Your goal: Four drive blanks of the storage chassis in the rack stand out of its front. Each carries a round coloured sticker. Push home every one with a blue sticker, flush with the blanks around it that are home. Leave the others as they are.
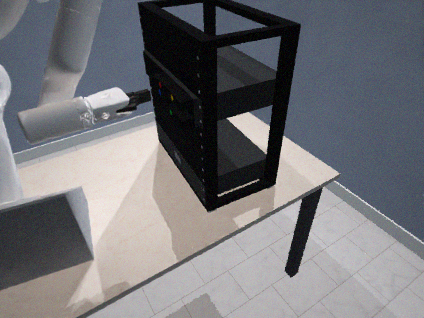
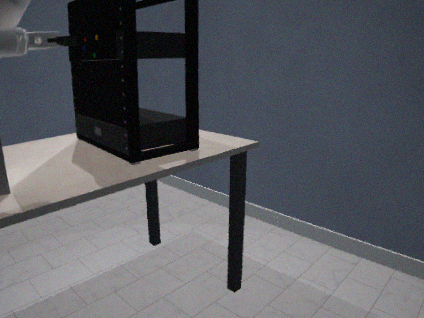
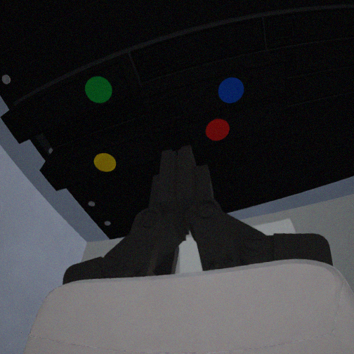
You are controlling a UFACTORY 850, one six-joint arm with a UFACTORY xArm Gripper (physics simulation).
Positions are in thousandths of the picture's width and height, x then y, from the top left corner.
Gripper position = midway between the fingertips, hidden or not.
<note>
In view: the gripper (image 1: 353,297) and a black rack (image 1: 468,253).
The black rack also shows in image 2 (image 2: 249,288) and in image 3 (image 3: 725,275). The gripper is seen too in image 3 (image 3: 516,470).
</note>
